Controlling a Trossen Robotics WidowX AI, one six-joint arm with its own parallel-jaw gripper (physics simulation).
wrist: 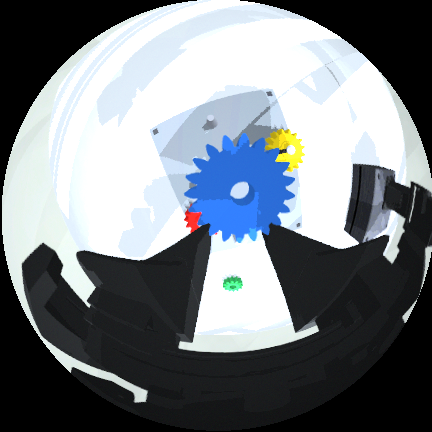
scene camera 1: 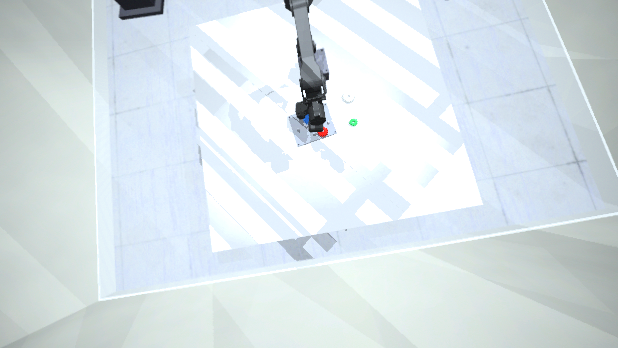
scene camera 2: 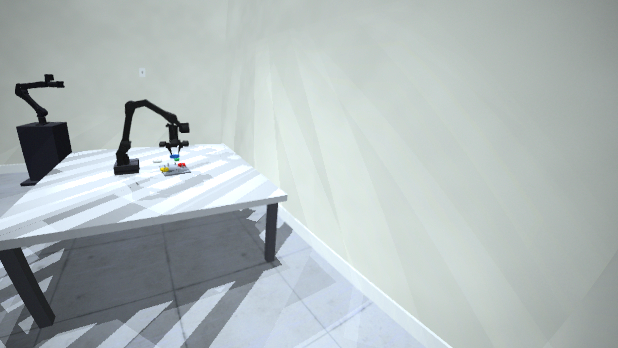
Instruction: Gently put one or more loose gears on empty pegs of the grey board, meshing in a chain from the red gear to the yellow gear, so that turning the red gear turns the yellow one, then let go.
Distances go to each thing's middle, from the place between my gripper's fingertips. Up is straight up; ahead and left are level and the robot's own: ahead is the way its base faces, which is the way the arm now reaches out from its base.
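Grey board (scene camera 1: 303, 137): my hand is 8 cm above it, 3 cm to the left of it and 1 cm past it. Blue gear (wrist: 266, 192): 1 cm above my hand, 3 cm to the right of it. Yellow gear (wrist: 280, 138): 7 cm below my hand, 7 cm behind it, 6 cm to the right of it.
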